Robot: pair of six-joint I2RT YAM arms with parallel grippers.
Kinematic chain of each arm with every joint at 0, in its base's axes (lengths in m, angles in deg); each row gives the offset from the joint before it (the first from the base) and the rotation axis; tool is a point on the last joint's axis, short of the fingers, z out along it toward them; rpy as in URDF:
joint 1: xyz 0 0 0.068 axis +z
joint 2: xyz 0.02 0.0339 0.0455 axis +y
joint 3: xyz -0.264 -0.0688 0 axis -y
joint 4: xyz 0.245 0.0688 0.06 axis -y
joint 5: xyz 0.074 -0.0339 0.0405 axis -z
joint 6: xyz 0.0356 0 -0.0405 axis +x
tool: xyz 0 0 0 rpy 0 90 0
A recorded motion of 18 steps. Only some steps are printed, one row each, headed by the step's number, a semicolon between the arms.
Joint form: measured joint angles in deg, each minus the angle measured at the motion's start. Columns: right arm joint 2, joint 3, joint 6, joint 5, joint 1, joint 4; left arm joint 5, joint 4, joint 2, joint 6, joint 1, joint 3.
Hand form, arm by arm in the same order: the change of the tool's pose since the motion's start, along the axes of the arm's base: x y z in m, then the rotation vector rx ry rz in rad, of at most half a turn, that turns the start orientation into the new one. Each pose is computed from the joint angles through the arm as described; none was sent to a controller.
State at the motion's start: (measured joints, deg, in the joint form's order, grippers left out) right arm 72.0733 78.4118 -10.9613 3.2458 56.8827 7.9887; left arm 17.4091 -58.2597 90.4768 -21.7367 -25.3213 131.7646
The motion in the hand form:
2: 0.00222 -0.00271 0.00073 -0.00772 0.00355 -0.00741; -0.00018 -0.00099 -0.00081 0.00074 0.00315 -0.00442
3: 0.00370 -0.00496 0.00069 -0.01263 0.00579 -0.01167; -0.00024 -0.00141 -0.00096 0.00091 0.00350 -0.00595
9: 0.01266 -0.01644 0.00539 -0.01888 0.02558 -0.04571; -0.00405 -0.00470 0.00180 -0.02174 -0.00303 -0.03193
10: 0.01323 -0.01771 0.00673 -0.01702 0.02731 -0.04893; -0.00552 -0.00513 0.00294 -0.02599 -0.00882 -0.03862
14: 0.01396 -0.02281 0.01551 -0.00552 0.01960 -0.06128; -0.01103 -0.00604 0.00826 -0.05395 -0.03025 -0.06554
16: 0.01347 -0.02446 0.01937 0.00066 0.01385 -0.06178; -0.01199 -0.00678 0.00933 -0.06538 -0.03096 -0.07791
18: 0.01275 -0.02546 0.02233 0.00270 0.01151 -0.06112; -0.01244 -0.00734 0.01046 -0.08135 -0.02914 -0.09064
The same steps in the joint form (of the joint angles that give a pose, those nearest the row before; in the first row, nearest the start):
2: -0.13 0.31 0.00 -0.30 -0.72 -0.92; 0.06 0.02 -0.07 -0.02 -0.20 -0.27
3: -0.33 0.31 0.02 -0.61 -1.27 -1.42; 0.07 0.04 -0.07 -0.02 -0.28 -0.31
9: -0.70 1.66 0.94 -1.47 -4.26 -4.13; 0.94 0.96 -0.37 -0.85 -1.16 -0.37
10: -0.72 1.97 1.09 -1.51 -4.52 -4.44; 1.14 1.23 -0.53 -0.87 -1.36 -0.37
14: -0.72 3.78 1.14 -1.57 -5.31 -5.46; 2.30 2.62 -1.14 -1.53 -1.92 -0.35
16: -0.72 4.52 1.11 -1.71 -5.46 -5.73; 2.97 3.04 -1.20 -1.97 -2.08 -0.35
18: -0.70 5.20 1.09 -1.77 -5.49 -6.21; 3.85 3.58 -1.23 -2.69 -2.12 -0.35

